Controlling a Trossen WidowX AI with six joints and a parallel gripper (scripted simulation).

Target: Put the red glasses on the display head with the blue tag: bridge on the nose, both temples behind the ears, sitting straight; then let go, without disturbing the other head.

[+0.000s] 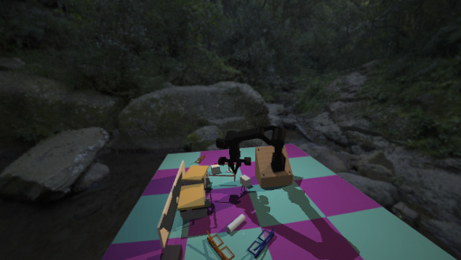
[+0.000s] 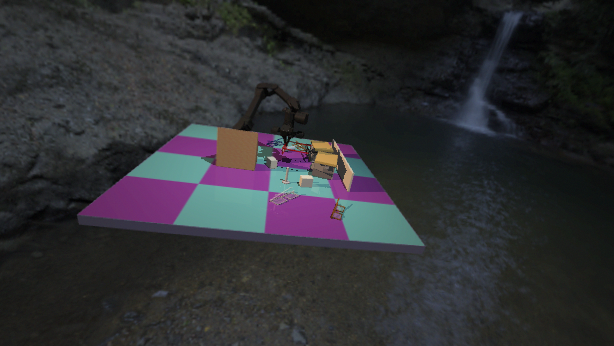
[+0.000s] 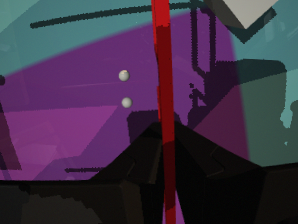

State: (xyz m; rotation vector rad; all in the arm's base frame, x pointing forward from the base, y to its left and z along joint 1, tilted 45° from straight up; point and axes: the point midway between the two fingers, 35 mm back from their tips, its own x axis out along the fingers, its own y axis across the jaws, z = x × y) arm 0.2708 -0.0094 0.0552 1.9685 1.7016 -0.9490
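Now: gripper tip 4 cm short of the red glasses, 4 cm to the left of it and 1 cm below it. Round my gripper tip: tall pale board (35 cm ahead, 2 cm to the left, 6 cm below).
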